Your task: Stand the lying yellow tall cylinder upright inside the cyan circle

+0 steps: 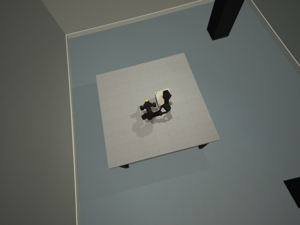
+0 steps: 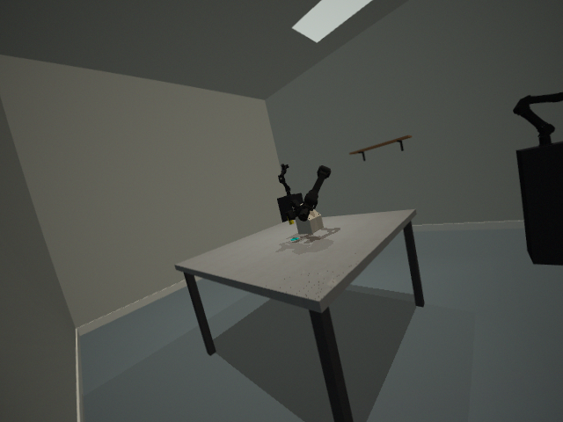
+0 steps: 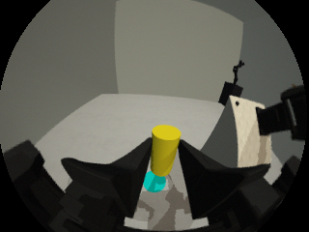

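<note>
Right now my gripper tip is 20 mm above the yellow tall cylinder. From my gripper tip the other things lie so: cyan circle 160 mm below.
</note>
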